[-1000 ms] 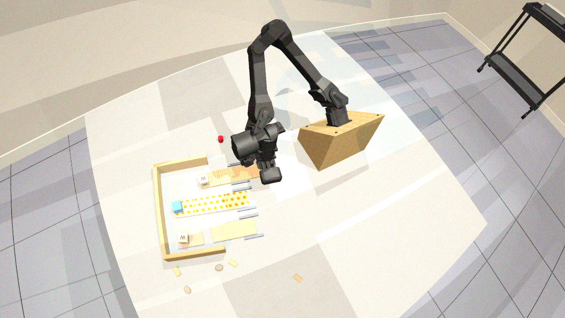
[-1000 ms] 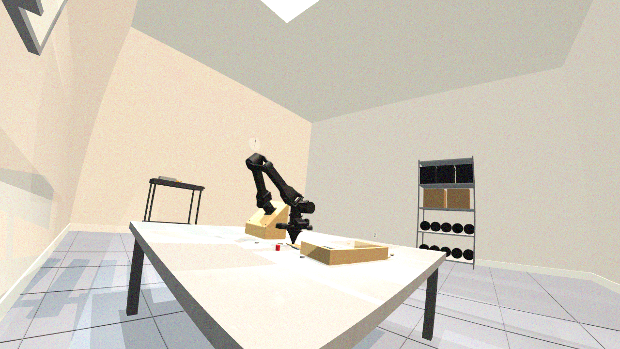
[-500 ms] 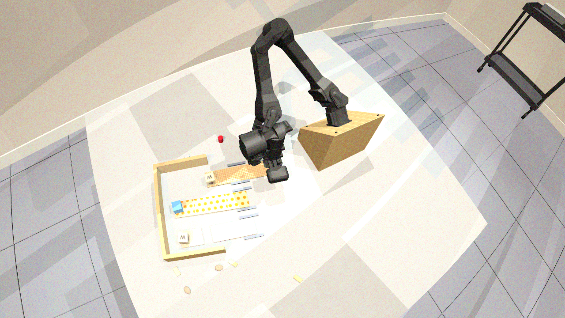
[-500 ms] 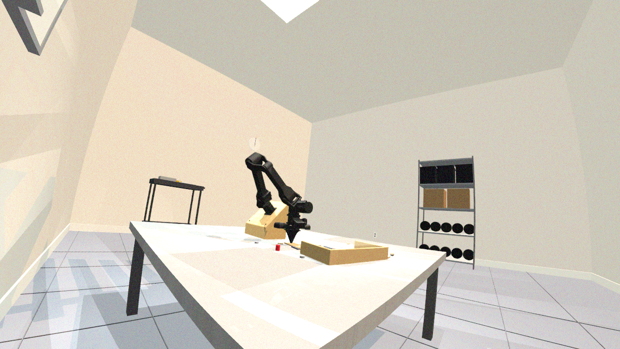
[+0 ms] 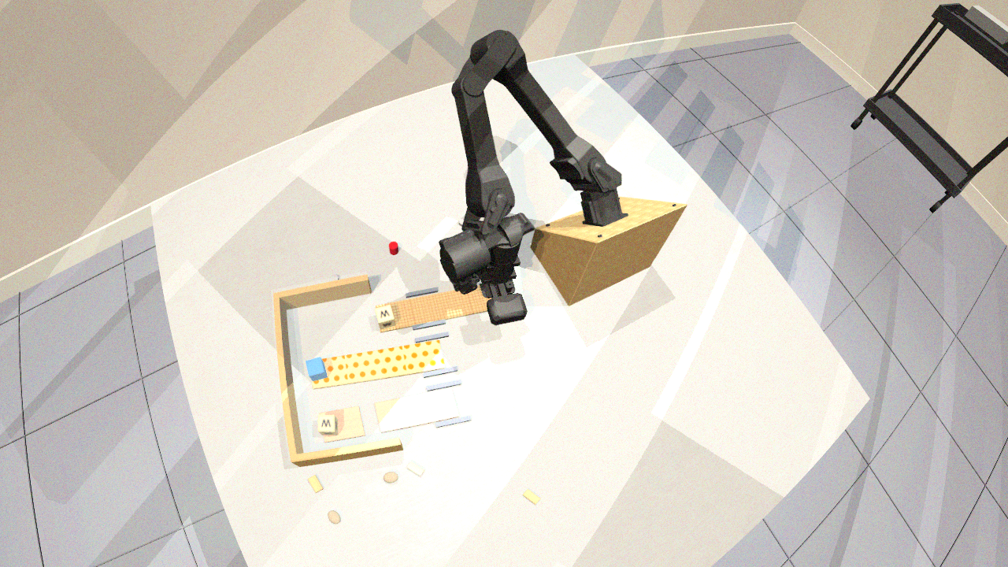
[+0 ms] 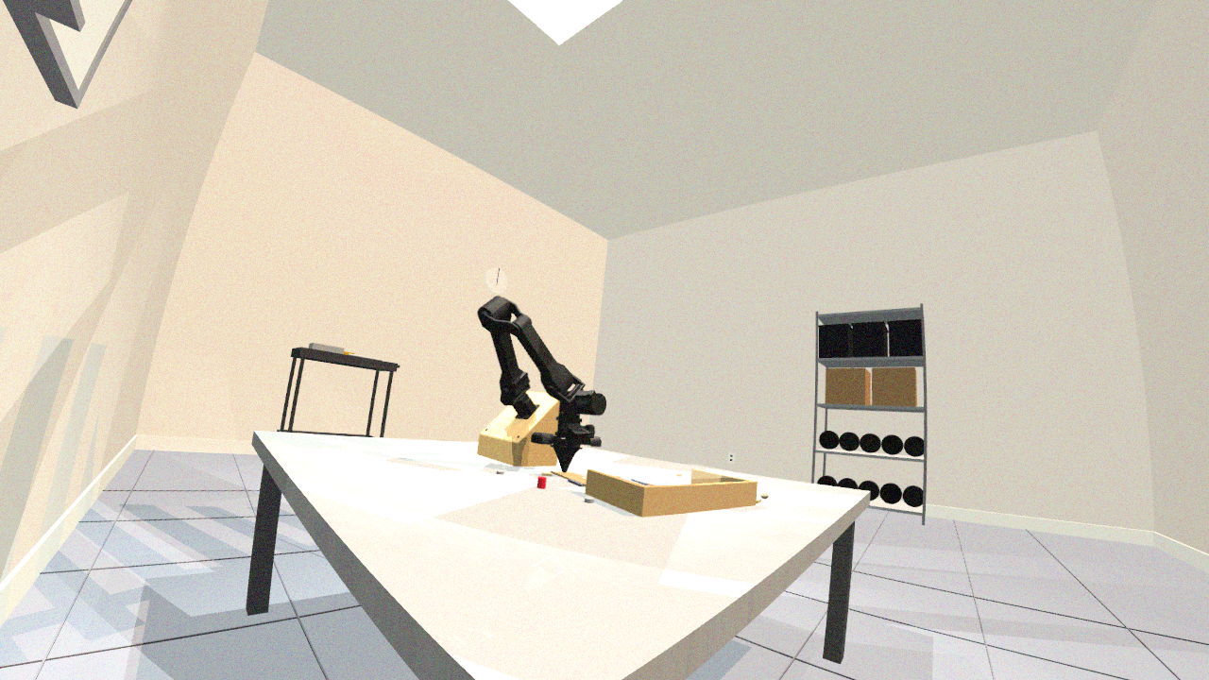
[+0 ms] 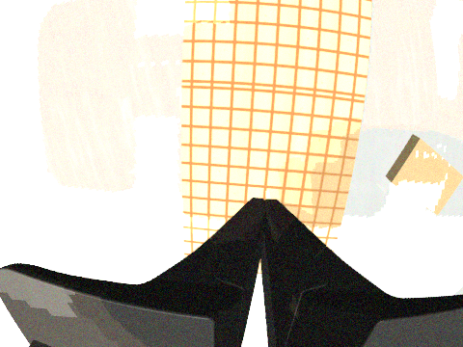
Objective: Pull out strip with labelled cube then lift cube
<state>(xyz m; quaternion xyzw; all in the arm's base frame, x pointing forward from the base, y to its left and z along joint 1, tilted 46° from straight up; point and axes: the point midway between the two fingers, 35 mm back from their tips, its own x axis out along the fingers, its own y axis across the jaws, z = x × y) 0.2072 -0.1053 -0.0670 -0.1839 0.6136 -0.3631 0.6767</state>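
My gripper tip is now 12 cm short of the small red cylinder, 18 cm to the left of it and 1 cm below it.
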